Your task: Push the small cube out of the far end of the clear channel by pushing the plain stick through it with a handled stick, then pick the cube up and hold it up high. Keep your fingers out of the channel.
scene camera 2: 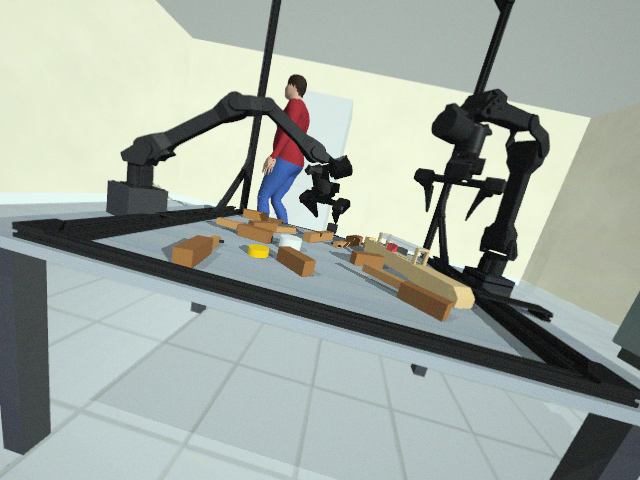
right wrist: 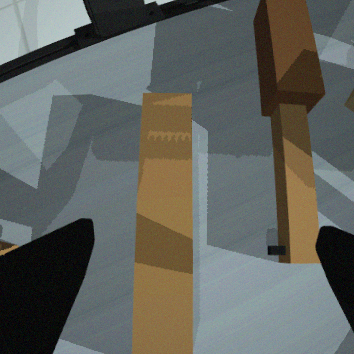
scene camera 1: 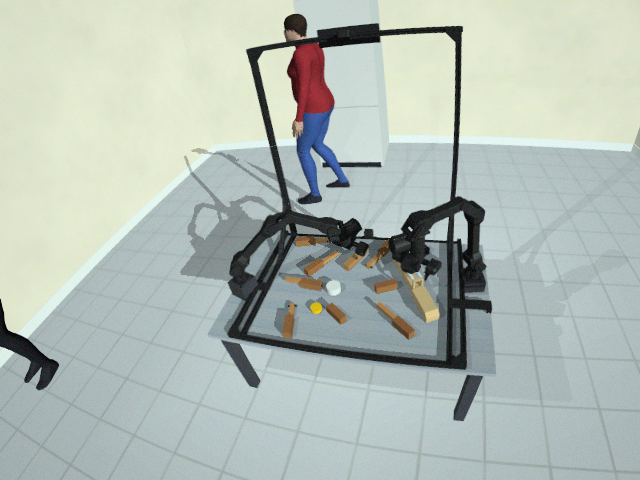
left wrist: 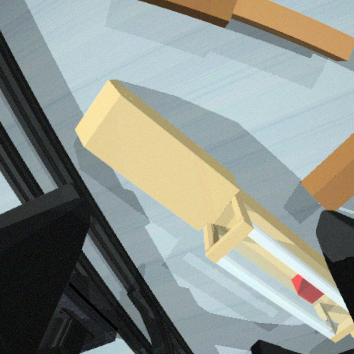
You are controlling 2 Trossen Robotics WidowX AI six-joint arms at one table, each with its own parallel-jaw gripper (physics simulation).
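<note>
The clear channel (scene camera 2: pixel 410 246) (left wrist: pixel 292 265) sits on a long tan base (scene camera 1: pixel 424 303) (scene camera 2: pixel 439 279) (left wrist: pixel 160 155), with the small red cube (scene camera 2: pixel 391 247) (left wrist: pixel 305 288) between its walls near one arch. My left gripper (scene camera 2: pixel 448 212) (left wrist: pixel 205 216) is open and empty, high above the channel. The plain stick (scene camera 1: pixel 353 260) (scene camera 2: pixel 318 236) (right wrist: pixel 165 200) lies flat on the table. My right gripper (scene camera 2: pixel 326 218) (right wrist: pixel 207 234) is open above it; the stick shows between the fingertips but is not gripped. A handled stick (scene camera 1: pixel 381 253) (right wrist: pixel 295 150) with a small black crosspiece lies beside it.
More handled sticks (scene camera 1: pixel 395 319) (scene camera 2: pixel 423 299) lie around the table. Short brown blocks (scene camera 1: pixel 386 286) (scene camera 1: pixel 336 313) lie near a white round piece (scene camera 1: pixel 333 287) (scene camera 2: pixel 290 241) and a yellow disc (scene camera 1: pixel 315 307) (scene camera 2: pixel 258 251). A black frame (scene camera 1: pixel 351 353) edges the table.
</note>
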